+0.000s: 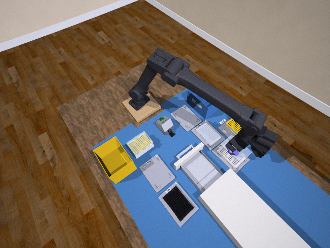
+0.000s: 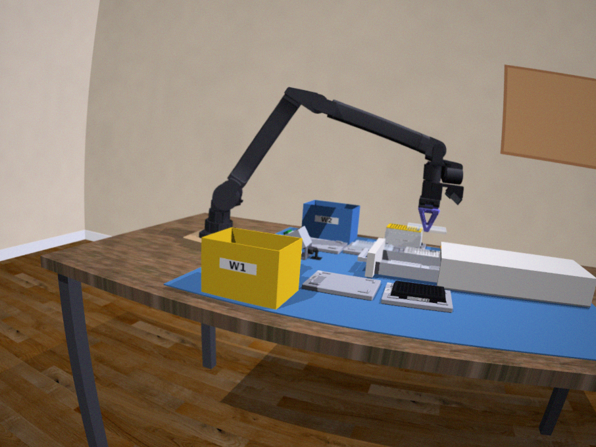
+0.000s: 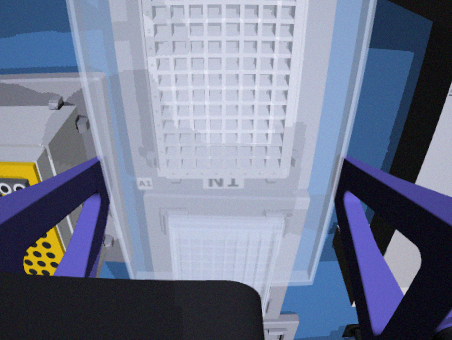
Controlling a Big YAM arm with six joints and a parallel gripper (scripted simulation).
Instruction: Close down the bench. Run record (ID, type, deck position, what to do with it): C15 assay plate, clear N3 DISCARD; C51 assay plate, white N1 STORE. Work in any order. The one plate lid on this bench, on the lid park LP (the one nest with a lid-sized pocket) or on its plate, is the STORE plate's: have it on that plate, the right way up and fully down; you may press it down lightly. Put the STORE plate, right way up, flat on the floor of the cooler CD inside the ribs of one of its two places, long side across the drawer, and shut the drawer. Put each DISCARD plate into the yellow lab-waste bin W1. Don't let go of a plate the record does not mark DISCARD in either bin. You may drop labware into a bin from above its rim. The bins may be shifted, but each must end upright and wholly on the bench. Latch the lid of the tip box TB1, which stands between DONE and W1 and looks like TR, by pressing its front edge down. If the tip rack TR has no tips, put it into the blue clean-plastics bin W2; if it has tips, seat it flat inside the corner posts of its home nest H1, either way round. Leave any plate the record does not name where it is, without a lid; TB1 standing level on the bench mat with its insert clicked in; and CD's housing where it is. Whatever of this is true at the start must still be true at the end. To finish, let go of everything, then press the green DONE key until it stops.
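Right now the white plate is 90 mm below my hand. Also, from my hand: tip rack TR: 70 mm behind, 140 mm to the left, 50 mm below; then clear plate lid: right at my hand; then nest N1: 100 mm below.
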